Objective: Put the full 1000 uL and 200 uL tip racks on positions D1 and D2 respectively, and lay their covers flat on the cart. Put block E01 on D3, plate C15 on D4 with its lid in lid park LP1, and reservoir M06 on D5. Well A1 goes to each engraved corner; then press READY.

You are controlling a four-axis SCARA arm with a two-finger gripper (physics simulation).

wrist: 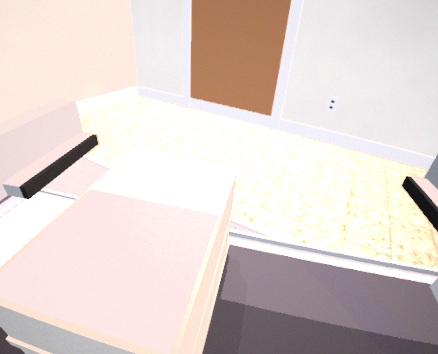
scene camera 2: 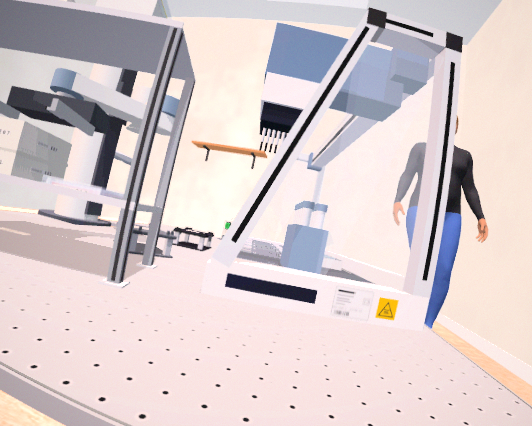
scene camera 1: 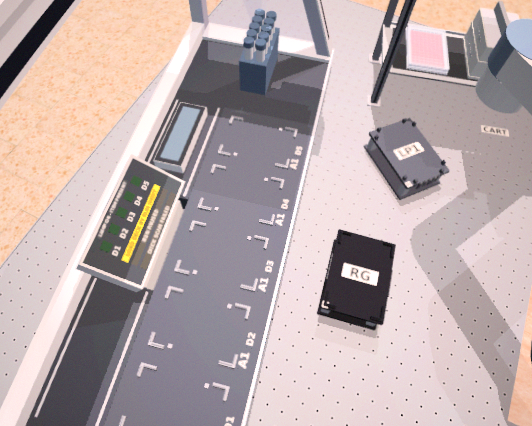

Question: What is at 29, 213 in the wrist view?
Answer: A flat white plate.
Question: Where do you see a clear trough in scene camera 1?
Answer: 178, 143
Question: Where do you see a flat white plate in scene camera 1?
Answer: At 427, 47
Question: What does my gripper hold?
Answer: Nothing.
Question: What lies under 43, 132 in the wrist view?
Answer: My gripper.
